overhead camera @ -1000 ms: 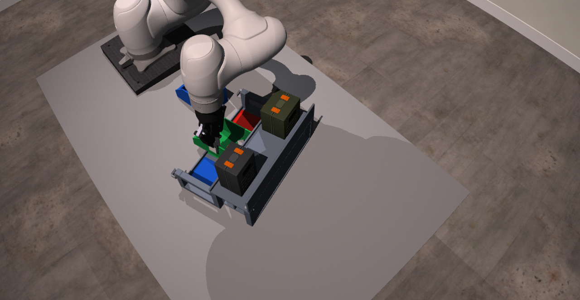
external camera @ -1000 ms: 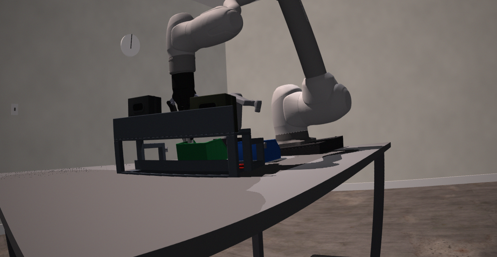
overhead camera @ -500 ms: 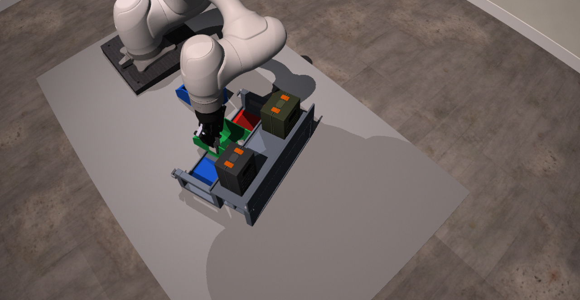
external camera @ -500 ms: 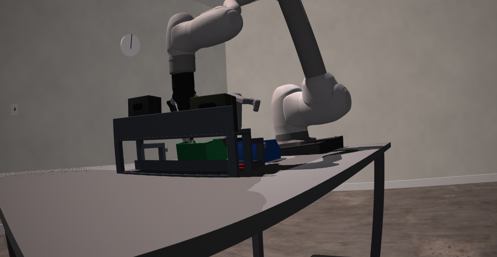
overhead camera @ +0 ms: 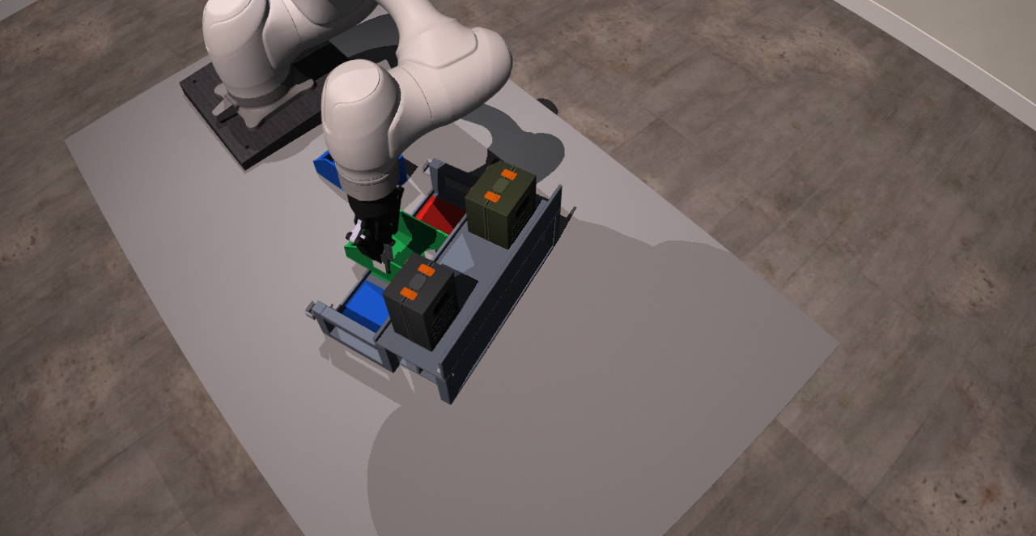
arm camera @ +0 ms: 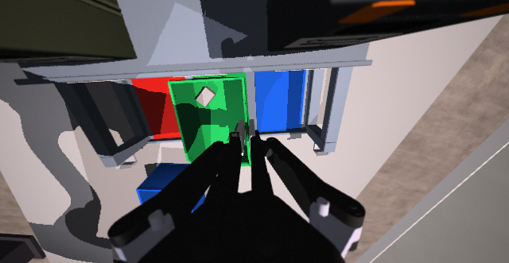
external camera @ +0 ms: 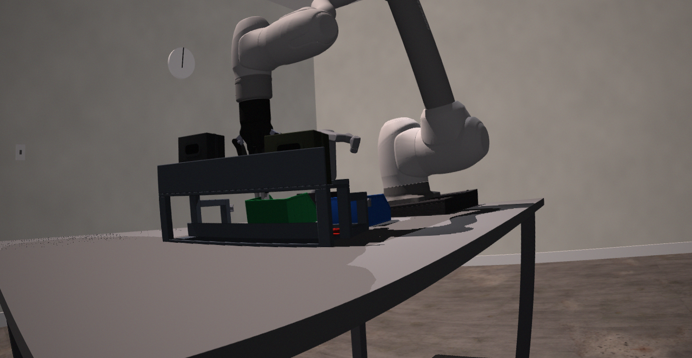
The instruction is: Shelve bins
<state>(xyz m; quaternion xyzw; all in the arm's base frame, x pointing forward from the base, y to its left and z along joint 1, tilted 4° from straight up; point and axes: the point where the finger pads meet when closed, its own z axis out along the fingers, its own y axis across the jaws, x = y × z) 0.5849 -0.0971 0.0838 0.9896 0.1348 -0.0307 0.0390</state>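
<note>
The green bin is 2 cm behind my hand, 4 cm to the left of it and 4 cm below it. Also, from my hand: olive case: 10 cm ahead, 19 cm to the left, 6 cm above; black case: 16 cm ahead, 3 cm to the right, 7 cm above; blue bin: 24 cm behind, 12 cm to the left, 6 cm below.
</note>
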